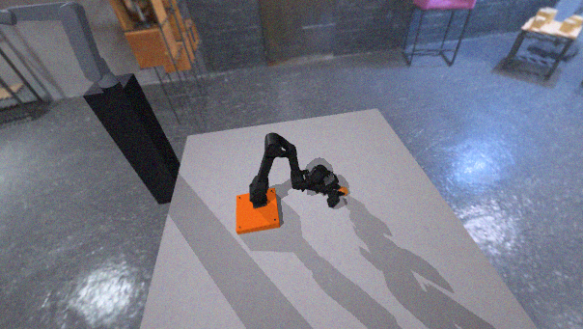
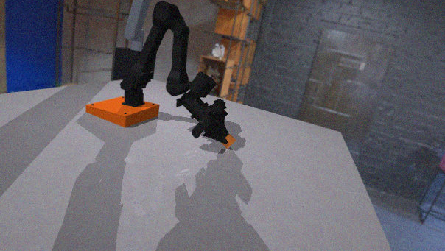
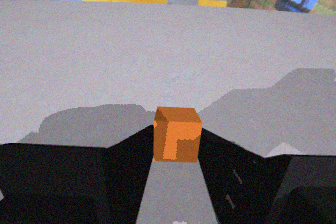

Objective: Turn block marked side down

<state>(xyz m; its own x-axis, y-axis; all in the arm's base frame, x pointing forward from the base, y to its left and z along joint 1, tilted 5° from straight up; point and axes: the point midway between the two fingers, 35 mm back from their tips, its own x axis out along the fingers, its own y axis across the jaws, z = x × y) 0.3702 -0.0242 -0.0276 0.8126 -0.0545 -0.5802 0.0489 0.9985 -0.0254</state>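
My gripper tip is now 1 cm past the orange block and 1 cm above it.
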